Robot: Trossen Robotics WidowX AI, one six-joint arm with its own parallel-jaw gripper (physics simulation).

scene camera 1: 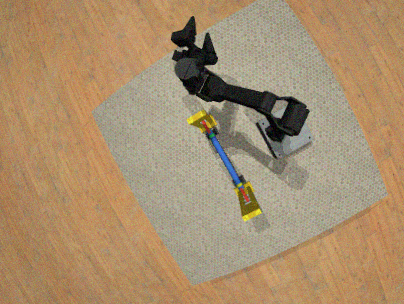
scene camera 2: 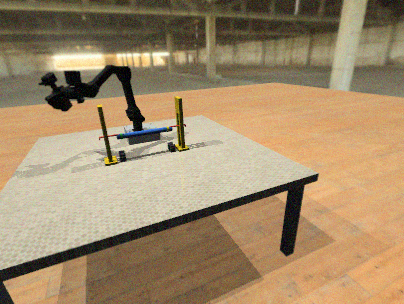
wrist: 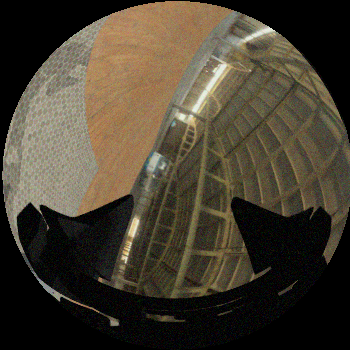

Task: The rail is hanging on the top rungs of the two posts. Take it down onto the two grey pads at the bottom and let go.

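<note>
The blue rail, with thin red ends, a green band at one end and a yellow band at the other, spans two yellow posts. Its ends meet the left post and the right post about halfway up, above the table. The rungs are too small to make out. Two dark grey pads, the left pad and the right pad, sit low beside the posts' inner sides. My gripper is open and empty, raised high and well away from the rail, beyond the green-banded end.
The posts stand on yellow feet on the patterned table top. The arm's grey base plate is near the rail, on the side opposite the open table. The arm's shadow falls across the table. Wooden floor and the hall show in the wrist view.
</note>
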